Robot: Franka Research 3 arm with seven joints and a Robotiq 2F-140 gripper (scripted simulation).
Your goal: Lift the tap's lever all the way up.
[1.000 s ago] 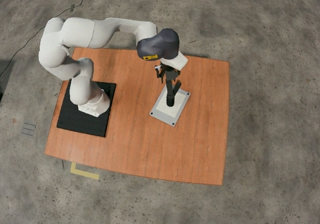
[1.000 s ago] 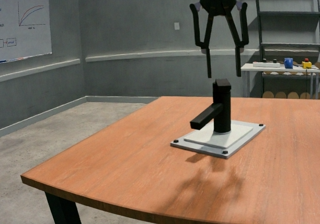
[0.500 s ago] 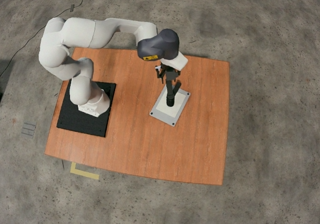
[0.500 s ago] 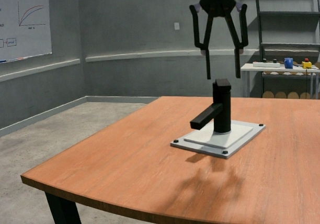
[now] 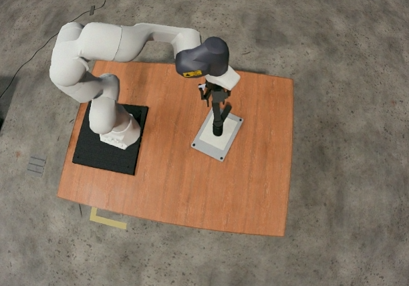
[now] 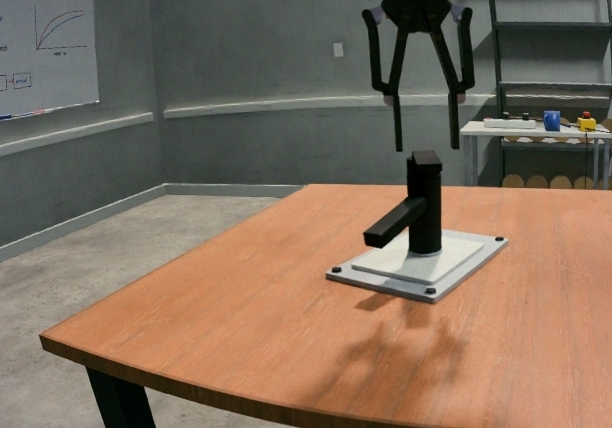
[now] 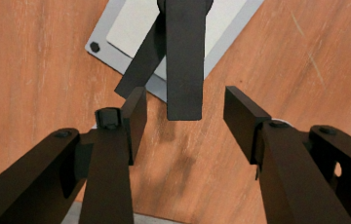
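The lever lies 1 cm ahead of my hand, 3 cm to the right of it and 5 cm below it. From my hand the other things lie so: black tap (2 cm ahead, 5 cm to the right, 9 cm below).
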